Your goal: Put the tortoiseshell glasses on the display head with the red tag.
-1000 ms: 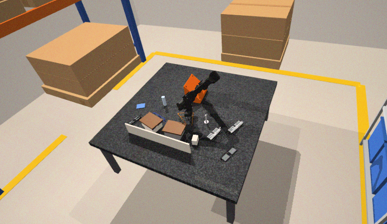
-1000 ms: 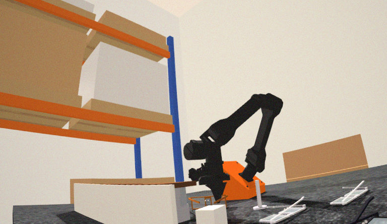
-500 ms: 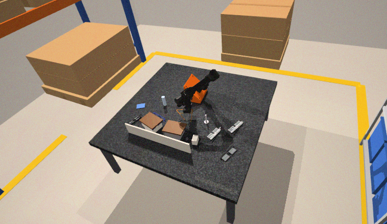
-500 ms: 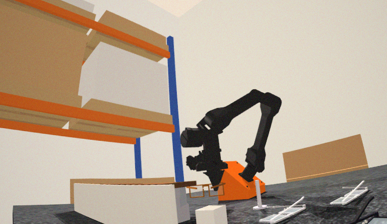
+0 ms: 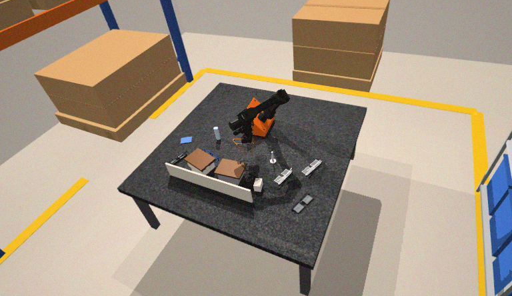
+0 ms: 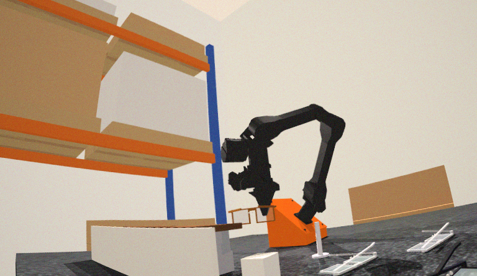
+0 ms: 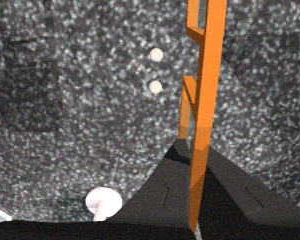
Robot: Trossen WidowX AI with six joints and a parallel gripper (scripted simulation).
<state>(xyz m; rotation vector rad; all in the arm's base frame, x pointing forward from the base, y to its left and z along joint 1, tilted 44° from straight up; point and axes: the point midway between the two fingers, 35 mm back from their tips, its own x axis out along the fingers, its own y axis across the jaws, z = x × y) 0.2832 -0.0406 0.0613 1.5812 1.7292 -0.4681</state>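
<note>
The white peg stand is 160 mm to the left of my gripper tip, 90 mm below it and 30 mm ahead of it. Also, from my gripper tip: display head: 250 mm to the right, 180 mm ahead, 60 mm below; then white cube: 250 mm ahead, 140 mm to the left, 90 mm below; then white panel: 330 mm ahead, 160 mm to the right, 60 mm below.
</note>
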